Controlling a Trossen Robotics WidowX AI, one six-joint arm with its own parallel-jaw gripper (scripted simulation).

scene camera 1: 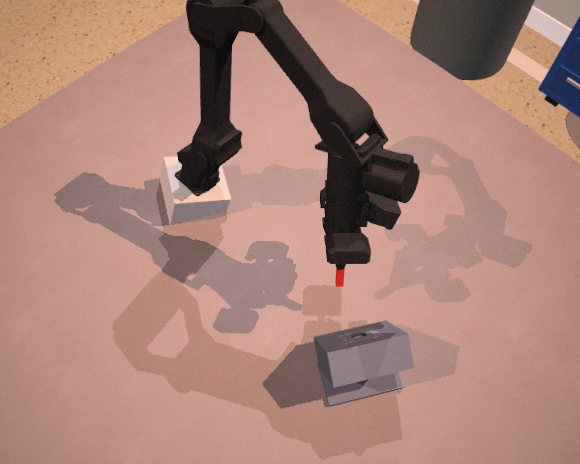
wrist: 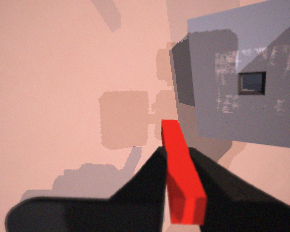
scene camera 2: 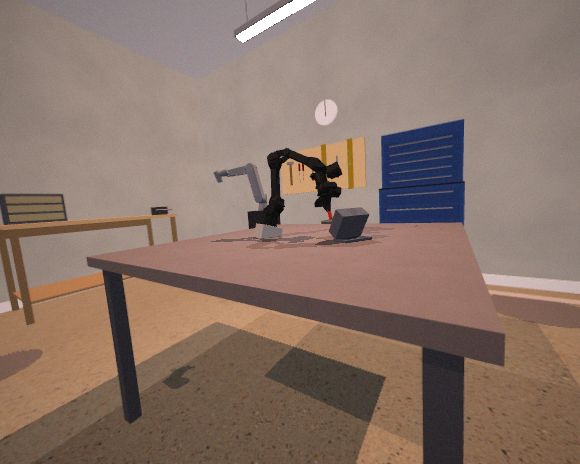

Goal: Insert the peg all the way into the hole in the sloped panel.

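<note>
My own gripper is there in the pictures, and the wrist view shows it as well. The pictures also show me a red peg.
</note>
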